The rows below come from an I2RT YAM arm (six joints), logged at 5 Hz.
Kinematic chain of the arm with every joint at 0, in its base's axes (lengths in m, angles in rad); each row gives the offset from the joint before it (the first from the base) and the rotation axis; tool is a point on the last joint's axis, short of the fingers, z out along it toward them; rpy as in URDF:
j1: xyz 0 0 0.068 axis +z
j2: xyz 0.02 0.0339 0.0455 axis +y
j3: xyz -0.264 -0.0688 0 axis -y
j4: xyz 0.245 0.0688 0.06 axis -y
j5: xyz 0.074 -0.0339 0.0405 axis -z
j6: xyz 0.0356 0 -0.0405 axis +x
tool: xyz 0 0 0 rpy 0 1.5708 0
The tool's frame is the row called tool.
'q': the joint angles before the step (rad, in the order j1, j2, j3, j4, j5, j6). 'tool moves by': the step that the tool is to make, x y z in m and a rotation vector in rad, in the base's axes. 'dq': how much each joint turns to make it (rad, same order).
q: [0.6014 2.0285 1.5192 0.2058 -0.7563 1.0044]
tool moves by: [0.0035 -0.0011 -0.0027 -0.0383 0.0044 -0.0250]
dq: [-0.0045 0.0092 0.0208 -0.0562 0.0288 -0.0285]
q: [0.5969 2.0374 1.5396 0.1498 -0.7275 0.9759]
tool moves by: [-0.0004 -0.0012 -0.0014 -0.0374 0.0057 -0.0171]
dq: [-0.0002 -0.0028 0.0075 -0.0532 0.0258 -0.0261]
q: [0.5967 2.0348 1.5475 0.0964 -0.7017 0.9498]
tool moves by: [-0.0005 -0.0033 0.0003 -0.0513 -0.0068 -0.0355]
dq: [-0.0023 -0.0100 0.0059 -0.0624 0.0490 -0.0372]
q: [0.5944 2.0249 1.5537 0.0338 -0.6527 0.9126]
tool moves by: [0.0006 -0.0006 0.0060 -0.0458 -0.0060 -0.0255]
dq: [0.0008 -0.0037 0.0351 -0.0782 0.0418 -0.0315]
